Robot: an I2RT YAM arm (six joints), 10 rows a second.
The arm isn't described. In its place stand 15 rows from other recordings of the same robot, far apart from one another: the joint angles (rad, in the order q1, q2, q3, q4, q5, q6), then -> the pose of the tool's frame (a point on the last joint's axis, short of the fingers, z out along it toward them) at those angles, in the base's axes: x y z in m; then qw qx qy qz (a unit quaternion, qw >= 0).
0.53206, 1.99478, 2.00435, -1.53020, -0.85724, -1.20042 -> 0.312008 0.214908 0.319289 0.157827 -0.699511 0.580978 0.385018
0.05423, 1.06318, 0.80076, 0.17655, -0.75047, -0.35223 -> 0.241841 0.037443 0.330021 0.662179 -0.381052 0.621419 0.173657
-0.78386, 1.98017, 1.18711, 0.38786, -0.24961, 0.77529 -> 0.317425 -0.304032 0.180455 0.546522 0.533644 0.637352 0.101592
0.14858, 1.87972, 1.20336, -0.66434, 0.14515, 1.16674 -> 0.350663 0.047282 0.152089 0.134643 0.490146 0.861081 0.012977
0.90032, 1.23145, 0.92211, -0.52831, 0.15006, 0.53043 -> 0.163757 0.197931 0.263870 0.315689 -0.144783 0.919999 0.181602
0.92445, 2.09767, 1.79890, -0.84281, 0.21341, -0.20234 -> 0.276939 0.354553 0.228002 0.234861 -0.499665 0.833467 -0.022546
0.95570, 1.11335, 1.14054, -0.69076, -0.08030, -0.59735 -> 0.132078 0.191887 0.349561 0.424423 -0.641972 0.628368 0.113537
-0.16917, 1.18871, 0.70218, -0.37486, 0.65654, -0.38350 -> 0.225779 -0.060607 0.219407 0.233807 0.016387 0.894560 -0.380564
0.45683, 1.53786, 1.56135, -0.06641, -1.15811, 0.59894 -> 0.293464 0.180578 0.439308 0.301133 -0.334695 0.629749 0.633020
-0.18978, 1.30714, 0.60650, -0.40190, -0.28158, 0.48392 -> 0.223807 -0.032918 0.159741 0.207218 0.287592 0.919727 0.168684
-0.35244, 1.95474, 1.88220, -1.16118, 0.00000, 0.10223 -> 0.379018 -0.139401 0.296934 0.166430 0.222188 0.960466 -0.020931
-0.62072, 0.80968, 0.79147, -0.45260, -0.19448, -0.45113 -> 0.151270 -0.099700 0.310773 0.489542 0.021299 0.849750 -0.194475
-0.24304, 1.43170, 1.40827, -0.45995, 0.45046, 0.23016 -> 0.310391 -0.092927 0.379907 0.503006 0.307844 0.783861 -0.194369
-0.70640, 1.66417, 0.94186, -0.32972, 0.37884, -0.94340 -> 0.235784 -0.218500 0.166407 0.037276 -0.064270 0.948313 -0.308518
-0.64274, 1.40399, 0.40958, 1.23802, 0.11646, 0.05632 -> 0.210543 -0.162825 0.227498 0.742523 0.253653 0.562026 -0.261621
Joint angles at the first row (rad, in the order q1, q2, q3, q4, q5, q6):
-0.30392 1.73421 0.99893 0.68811 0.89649 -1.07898
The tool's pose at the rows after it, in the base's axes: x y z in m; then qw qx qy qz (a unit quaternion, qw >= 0):
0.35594 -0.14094 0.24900 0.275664 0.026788 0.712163 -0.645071
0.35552 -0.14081 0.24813 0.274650 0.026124 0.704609 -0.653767
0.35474 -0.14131 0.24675 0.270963 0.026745 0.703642 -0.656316
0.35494 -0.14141 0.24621 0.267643 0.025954 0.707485 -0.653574
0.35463 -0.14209 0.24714 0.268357 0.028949 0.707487 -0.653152
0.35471 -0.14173 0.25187 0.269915 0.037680 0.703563 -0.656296
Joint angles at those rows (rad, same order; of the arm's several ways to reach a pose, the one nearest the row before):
-0.30410 1.74229 0.99643 0.72045 0.90029 -1.10944
-0.30375 1.74951 0.98605 0.77268 0.90637 -1.14328
-0.30530 1.75180 0.98058 0.78485 0.91190 -1.15204
-0.30530 1.75037 0.98409 0.76232 0.91348 -1.14232
-0.30718 1.74838 0.98617 0.75769 0.91467 -1.13649
-0.30543 1.74324 0.99435 0.76084 0.92865 -1.13668

